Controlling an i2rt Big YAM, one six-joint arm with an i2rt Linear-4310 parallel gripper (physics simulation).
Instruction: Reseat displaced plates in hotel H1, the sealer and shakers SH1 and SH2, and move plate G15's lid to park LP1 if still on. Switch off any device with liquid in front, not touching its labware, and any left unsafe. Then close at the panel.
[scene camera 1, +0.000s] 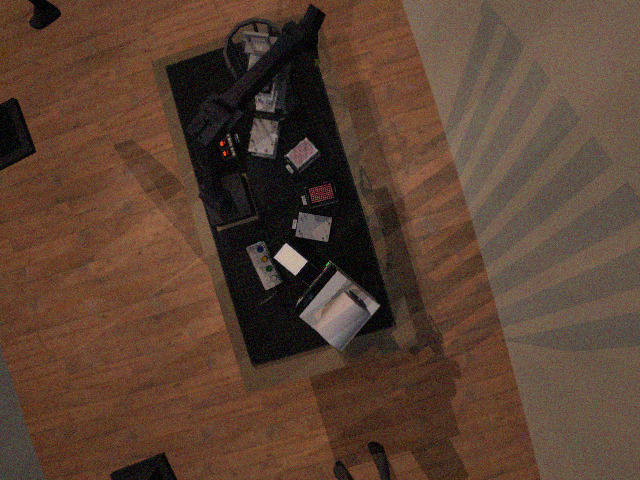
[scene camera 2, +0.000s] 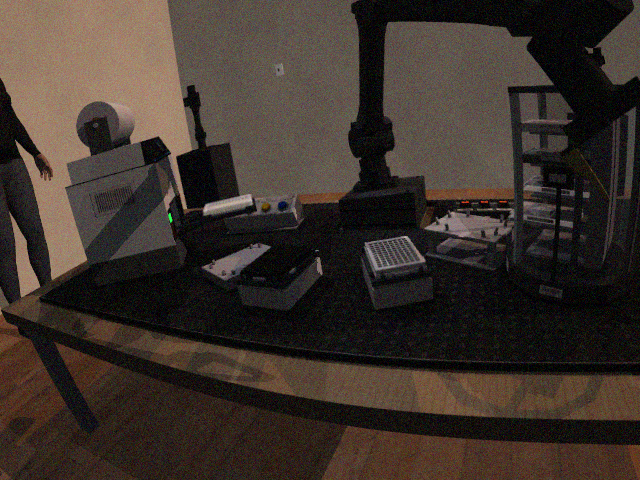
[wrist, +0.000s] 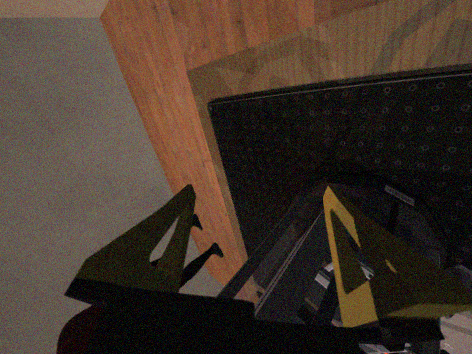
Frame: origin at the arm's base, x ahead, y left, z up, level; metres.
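Seen in the pictures: gripper, fingertip midpoint: (wrist: 256, 190); arm's base, link origin: (scene camera 1: 224, 204) (scene camera 2: 377, 186).
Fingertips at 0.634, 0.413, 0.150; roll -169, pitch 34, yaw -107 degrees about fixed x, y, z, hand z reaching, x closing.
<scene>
Offsets run from my fingertips to a thing's top centre, as dx, dy, dz. "spot": to the spot under its first point.
My gripper (wrist: 256, 190) is open and empty, its yellow fingers wide apart at the hotel. The hotel (scene camera 1: 225, 49) (scene camera 2: 515, 180) is a dark-framed tower with several shelved plates, partly behind my arm. The sealer @(-0.330, -1.004, +0.226) (scene camera 1: 336, 315) (scene camera 2: 124, 211) carries a roll and shows a green light; a white plate @(-0.447, -0.769, -0.109) (scene camera 1: 290, 258) (scene camera 2: 229, 205) is in front of it. One shaker (scene camera 1: 303, 155) (scene camera 2: 400, 291) bears a pale welled plate @(-0.207, -0.334, -0.161) (scene camera 2: 395, 253). The other shaker @(spot: -0.124, -0.518, -0.195) (scene camera 2: 279, 294) bears a dark plate @(-0.200, -0.544, -0.161) (scene camera 1: 321, 193) (scene camera 2: 276, 264). Plate seating, liquid, G15, its lid and shaker numbers cannot be told.
A box with coloured buttons @(-0.590, -0.746, -0.146) (scene camera 1: 271, 280) (scene camera 2: 263, 220) stands beside the sealer. A pegged pad @(spot: -0.296, -0.669, -0.205) (scene camera 1: 313, 226) (scene camera 2: 235, 262) lies near the dark-plate shaker, another @(-0.343, -0.182, -0.154) (scene camera 1: 263, 137) (scene camera 2: 467, 225) near the hotel. Red-lit switches @(-0.534, -0.128, -0.177) (scene camera 1: 223, 144) (scene camera 2: 484, 202) are by the arm base (scene camera 2: 382, 201).
</scene>
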